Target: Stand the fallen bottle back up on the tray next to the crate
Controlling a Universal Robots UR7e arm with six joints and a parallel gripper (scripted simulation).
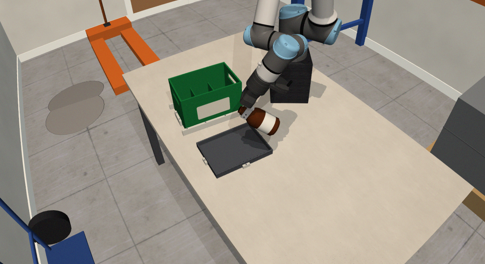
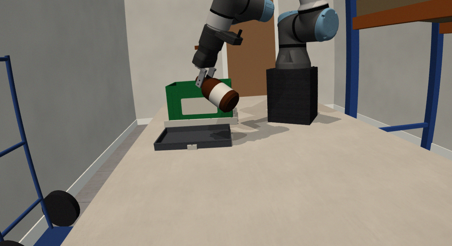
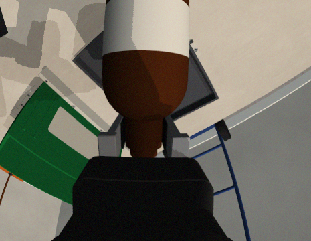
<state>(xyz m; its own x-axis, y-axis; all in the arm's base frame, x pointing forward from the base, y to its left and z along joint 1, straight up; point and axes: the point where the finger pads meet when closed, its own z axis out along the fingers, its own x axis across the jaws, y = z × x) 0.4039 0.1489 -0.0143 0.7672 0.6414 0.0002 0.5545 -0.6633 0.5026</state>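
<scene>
The brown bottle lies 30 mm to the left of my hand, 30 mm below it and 30 mm behind it. Round my hand: green crate: 300 mm to the right, 120 mm below, 30 mm behind; then tray: 190 mm below, 40 mm ahead, 30 mm to the right.
</scene>
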